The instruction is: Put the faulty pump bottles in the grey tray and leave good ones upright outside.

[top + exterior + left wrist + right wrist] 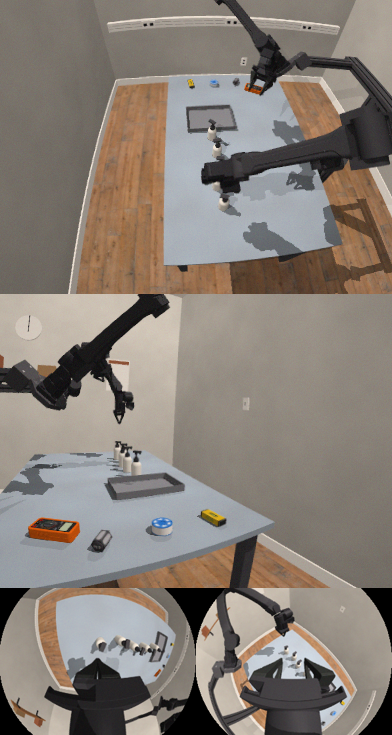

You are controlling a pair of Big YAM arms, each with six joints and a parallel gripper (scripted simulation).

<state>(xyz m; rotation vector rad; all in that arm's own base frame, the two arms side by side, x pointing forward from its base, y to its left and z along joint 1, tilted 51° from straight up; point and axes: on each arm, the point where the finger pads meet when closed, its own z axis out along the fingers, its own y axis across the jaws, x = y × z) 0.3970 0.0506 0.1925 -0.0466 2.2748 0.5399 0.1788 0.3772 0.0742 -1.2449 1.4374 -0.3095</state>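
Now: right hand 490 mm above the grey tray, 330 mm to the left of it and 120 mm short of it. The rest, counted from my right hand: blue-and-white roll (690 mm to the right, 480 mm below, 40 mm ahead); yellow tool (710 mm to the right, 490 mm below, 210 mm ahead); orange multimeter (610 mm to the right, 480 mm below, 260 mm behind).
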